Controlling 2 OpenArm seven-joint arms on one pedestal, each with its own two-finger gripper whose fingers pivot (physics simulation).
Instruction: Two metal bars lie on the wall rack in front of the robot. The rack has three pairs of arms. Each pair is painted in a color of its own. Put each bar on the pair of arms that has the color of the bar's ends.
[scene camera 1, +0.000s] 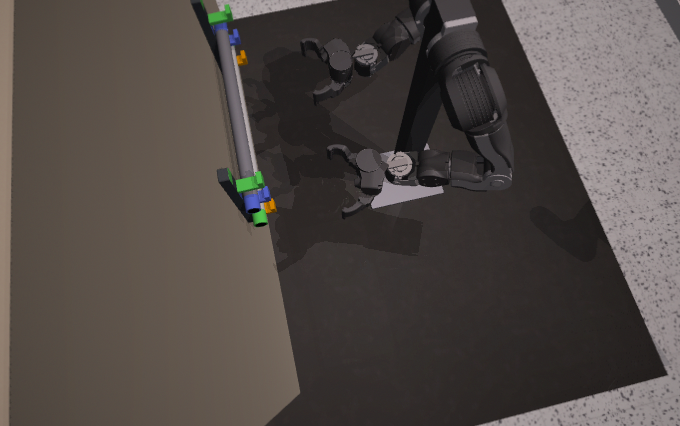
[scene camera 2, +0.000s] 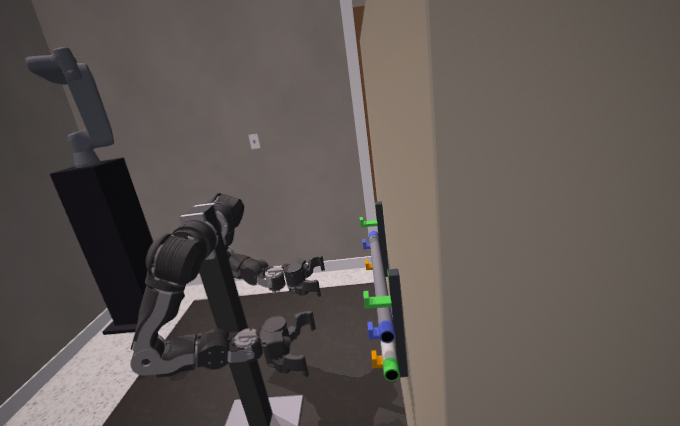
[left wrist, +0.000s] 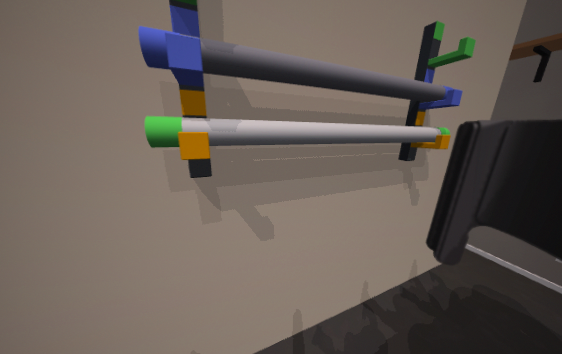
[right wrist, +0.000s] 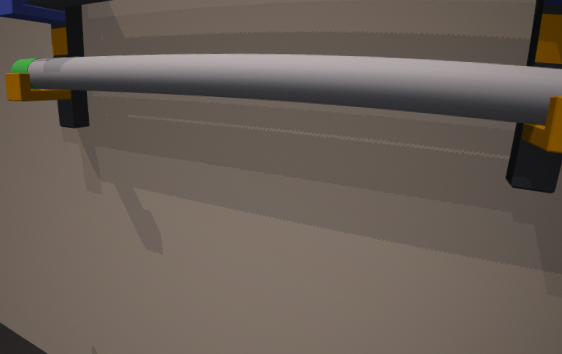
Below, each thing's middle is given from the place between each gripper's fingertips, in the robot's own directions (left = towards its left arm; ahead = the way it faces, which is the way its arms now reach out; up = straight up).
Scene:
Right now my right hand is 180 mm short of the green-ended bar (right wrist: 511, 93), 120 mm to the right of it and 20 mm below it. The rest, counted from my right hand: pale base plate (scene camera 1: 391, 194) 440 mm below, 260 mm behind, 150 mm to the left; then blue-ended bar (scene camera 1: 244, 160) 180 mm ahead, 120 mm to the left, 90 mm above.
My left hand is 190 mm to the left of the green-ended bar, 180 mm short of it and 20 mm below it. From my left hand the other things lie so: pale base plate (440 mm below, 260 mm behind, 150 mm to the right); blue-ended bar (180 mm to the right, 180 mm ahead, 90 mm above).

